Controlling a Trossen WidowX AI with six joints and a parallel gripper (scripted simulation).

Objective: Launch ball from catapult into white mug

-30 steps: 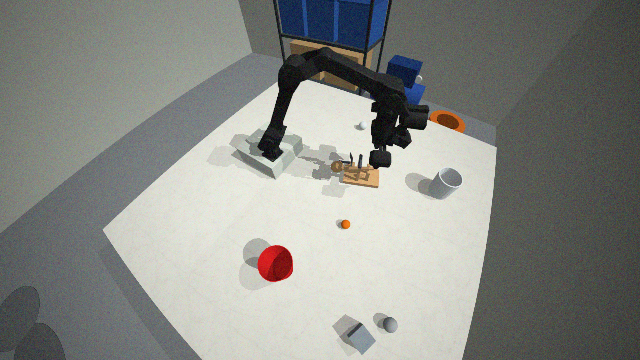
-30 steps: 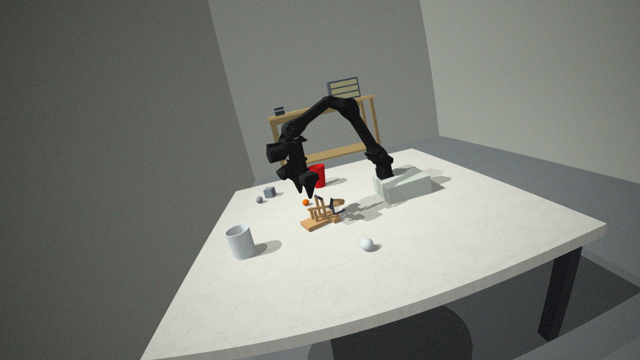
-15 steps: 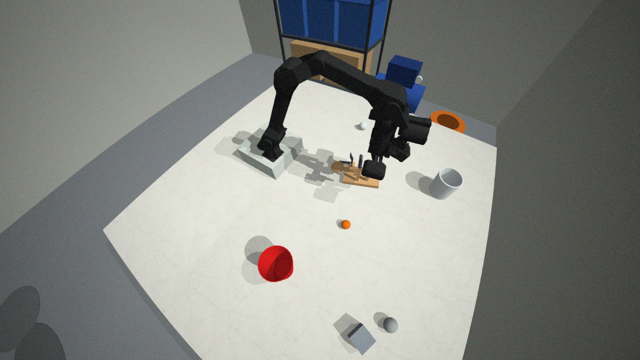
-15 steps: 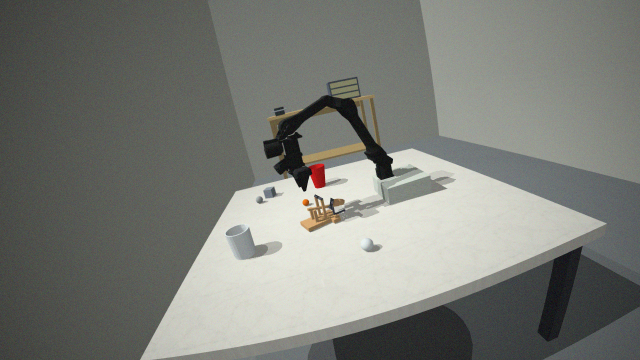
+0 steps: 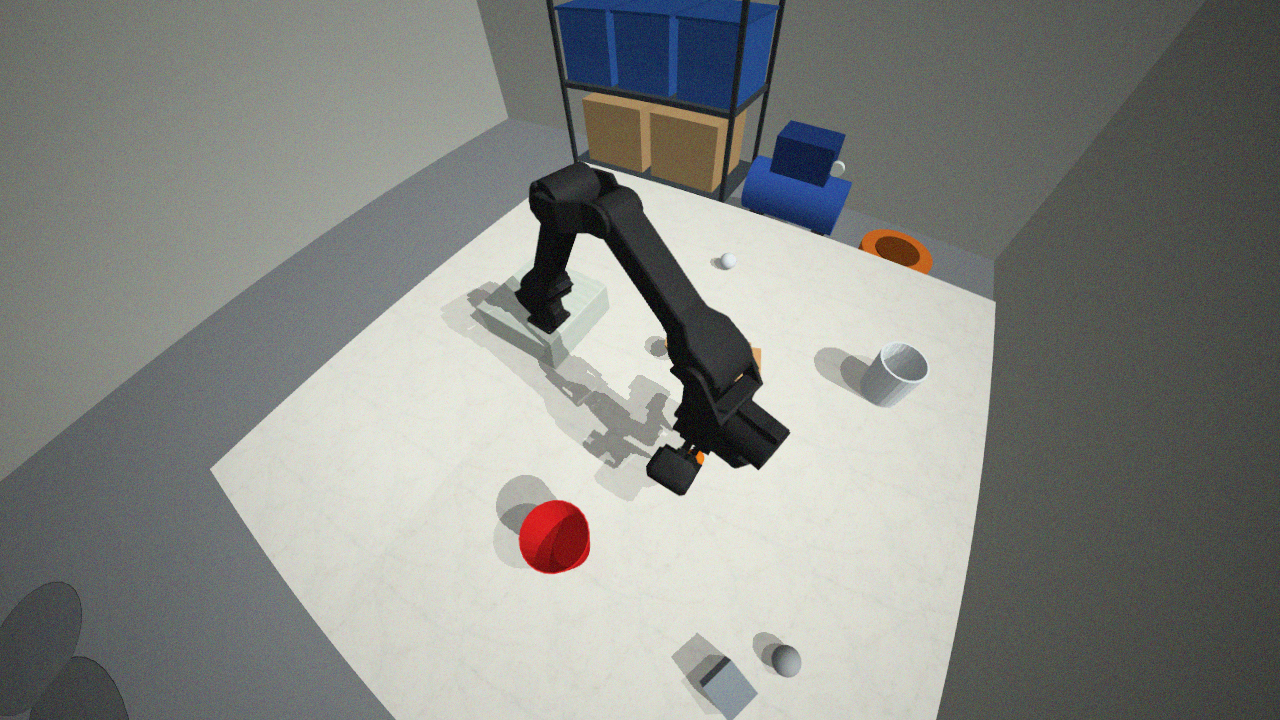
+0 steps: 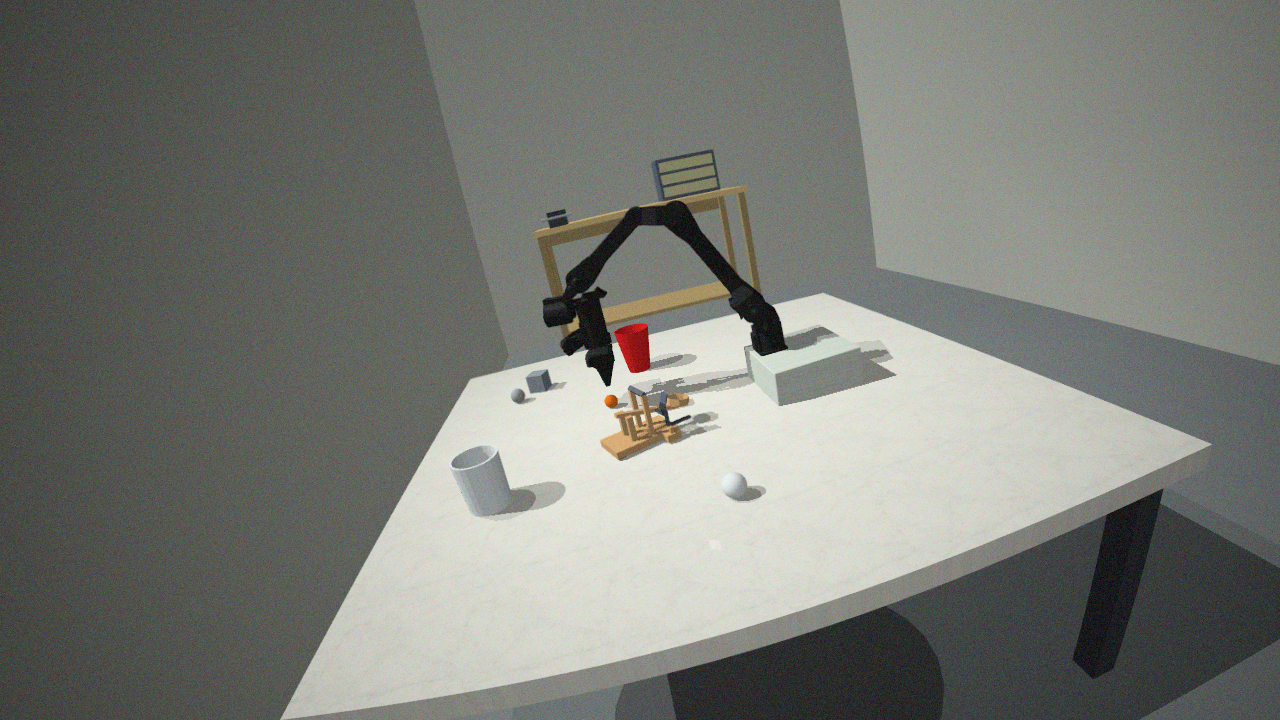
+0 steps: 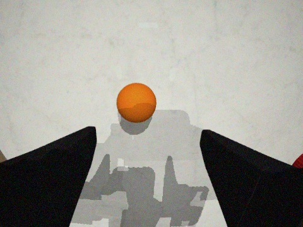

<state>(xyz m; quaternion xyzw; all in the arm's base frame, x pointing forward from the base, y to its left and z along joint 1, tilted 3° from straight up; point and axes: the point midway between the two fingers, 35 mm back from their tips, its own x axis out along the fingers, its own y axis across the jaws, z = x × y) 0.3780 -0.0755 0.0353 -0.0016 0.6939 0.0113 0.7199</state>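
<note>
My gripper tip is now 5 cm above the orange ball and 1 cm to the right of it. Also, from my gripper tip: red cup 23 cm to the right, 8 cm behind, 3 cm below; dark lever 23 cm to the left, 12 cm behind, 1 cm below; catapult 21 cm to the left, 9 cm behind, 1 cm below.
</note>
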